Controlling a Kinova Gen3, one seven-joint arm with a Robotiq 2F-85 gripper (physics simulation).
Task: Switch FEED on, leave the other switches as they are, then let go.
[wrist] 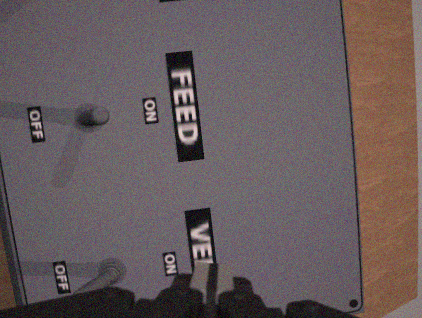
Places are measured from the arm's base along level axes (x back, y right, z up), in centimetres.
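Where they show: gripper, fingertip midpoint: (pixel 212 288).
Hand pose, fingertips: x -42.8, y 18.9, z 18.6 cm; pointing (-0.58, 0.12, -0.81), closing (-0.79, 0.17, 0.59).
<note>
After its pixels a point has its place.
The FEED switch (pixel 100 116) @(x -44.0, y 11.8, z 5.8 cm) is a short grey lever on the grey panel (pixel 280 125) @(x -57.3, y 14.0, z 7.9 cm), left of centre in the wrist view. It is seen nearly end-on, and its rounded tip lies to the ON side of its base. The black FEED label (pixel 185 106) @(x -51.1, y 11.7, z 4.5 cm) is to its right, with an ON tag (pixel 150 110) @(x -48.8, y 11.7, z 3.2 cm) between them and an OFF tag (pixel 36 124) @(x -41.3, y 11.7, z -0.9 cm) on the far side. My gripper (pixel 212 288) @(x -42.8, y 18.9, z 18.6 cm) is shut and empty at the bottom of the view, over the lower label and apart from the FEED lever.
A second switch (pixel 111 272) @(x -44.3, y 23.3, z 2.3 cm) at the lower left leans towards its OFF tag (pixel 61 277) @(x -41.3, y 23.7, z -1.0 cm), partly hidden by the gripper body. Its label, starting "VE" (pixel 201 240) @(x -51.1, y 22.2, z 4.5 cm), is partly covered by the fingertips. A wooden surface (pixel 387 150) @(x -97.7, y 22.3, z -8.7 cm) runs beyond the panel's right edge.
</note>
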